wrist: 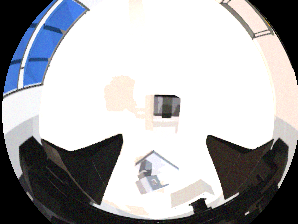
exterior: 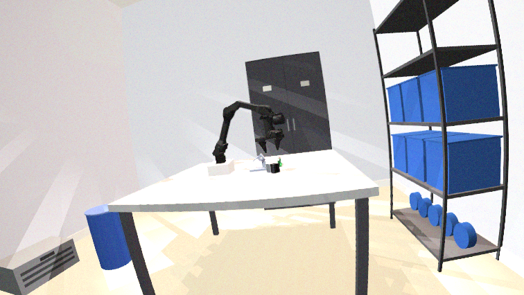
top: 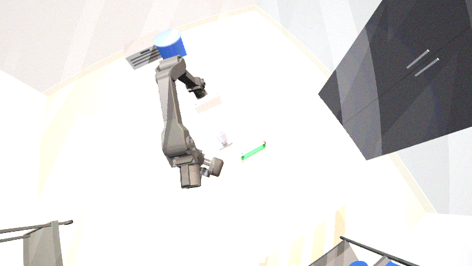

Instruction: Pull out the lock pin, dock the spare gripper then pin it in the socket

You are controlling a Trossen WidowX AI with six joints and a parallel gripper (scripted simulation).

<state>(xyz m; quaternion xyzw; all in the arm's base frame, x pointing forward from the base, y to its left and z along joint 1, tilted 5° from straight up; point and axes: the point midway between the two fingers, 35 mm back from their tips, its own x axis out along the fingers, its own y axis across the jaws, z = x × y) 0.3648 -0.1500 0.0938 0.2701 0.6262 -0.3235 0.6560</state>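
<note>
My gripper tip is 10 cm above the spare gripper, 2 cm past it and 1 cm to the right of it. From my gripper tip the other things lie so: mount: 13 cm to the left, 10 cm behind, 8 cm below; translucent green bar: 24 cm to the left, 11 cm below, 3 cm ahead.
</note>
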